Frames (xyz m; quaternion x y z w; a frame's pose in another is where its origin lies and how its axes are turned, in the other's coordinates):
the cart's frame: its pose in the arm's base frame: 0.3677 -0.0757 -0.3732 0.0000 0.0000 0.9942 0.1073
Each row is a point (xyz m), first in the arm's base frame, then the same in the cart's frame.
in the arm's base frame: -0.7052 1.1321 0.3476
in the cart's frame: 1.3059 -0.9511 0.7208
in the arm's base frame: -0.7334 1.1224 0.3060
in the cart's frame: 1.3314 -0.9356 0.6792
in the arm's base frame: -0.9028 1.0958 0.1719
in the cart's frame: 1.4912 -0.8734 0.5451
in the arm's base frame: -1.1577 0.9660 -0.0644
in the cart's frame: 1.7125 -0.6922 0.3088
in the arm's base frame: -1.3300 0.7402 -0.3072
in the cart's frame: 1.8327 -0.4349 0.0660
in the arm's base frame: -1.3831 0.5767 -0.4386
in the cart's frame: 1.8497 -0.2638 -0.0654
